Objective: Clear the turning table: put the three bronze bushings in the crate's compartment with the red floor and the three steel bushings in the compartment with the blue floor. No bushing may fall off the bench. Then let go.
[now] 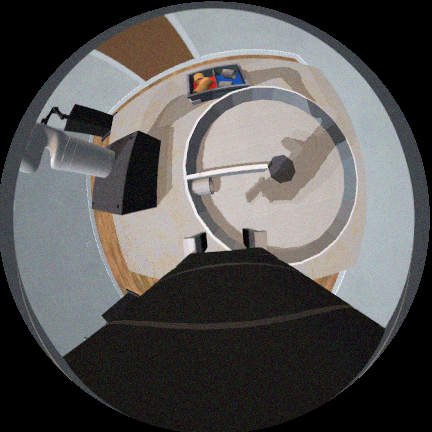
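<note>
My gripper is open and empty, its fingers over the near left rim of the turning table. A grey steel bushing lies on its side on the turning table, close to the left rim and just on the near side of the white bar. It is ahead of my fingers and apart from them. The crate stands at the back. Orange-brown bronze bushings lie in its left compartment with the red floor. Two grey steel bushings lie in its right compartment with the blue floor.
A white bar runs from the left rim to a dark hub on the turning table. A raised wall rings the turning table. A large black box stands at the left, beside a grey cylindrical arm part.
</note>
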